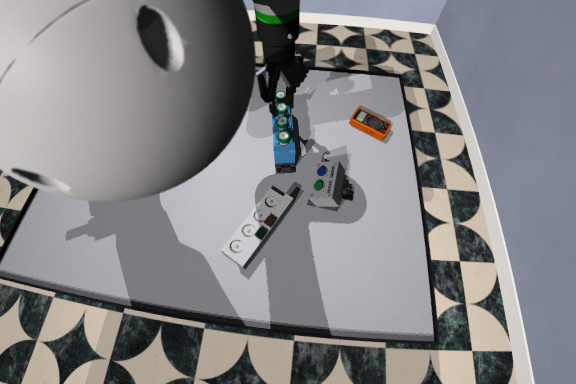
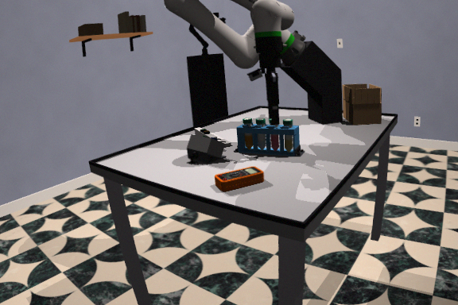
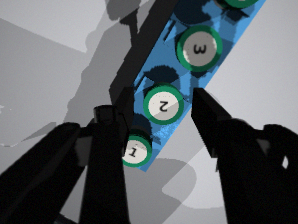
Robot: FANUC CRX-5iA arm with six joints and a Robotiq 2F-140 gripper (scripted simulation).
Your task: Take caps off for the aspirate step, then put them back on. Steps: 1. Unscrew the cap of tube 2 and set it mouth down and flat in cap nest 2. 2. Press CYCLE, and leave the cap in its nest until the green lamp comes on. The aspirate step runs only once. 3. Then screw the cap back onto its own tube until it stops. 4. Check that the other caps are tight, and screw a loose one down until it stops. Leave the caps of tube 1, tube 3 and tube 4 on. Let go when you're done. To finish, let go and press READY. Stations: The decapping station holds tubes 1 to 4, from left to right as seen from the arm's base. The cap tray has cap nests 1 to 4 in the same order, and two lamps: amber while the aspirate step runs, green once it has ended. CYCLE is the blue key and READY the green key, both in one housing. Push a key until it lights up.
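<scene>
Now: the cap 30 mm below my hand. From my hand the other things lie so: green ready key: 240 mm to the right, 90 mm ahead, 70 mm below; blue cycle key: 190 mm to the right, 100 mm ahead, 70 mm below; key housing: 220 mm to the right, 110 mm ahead, 90 mm below.
</scene>
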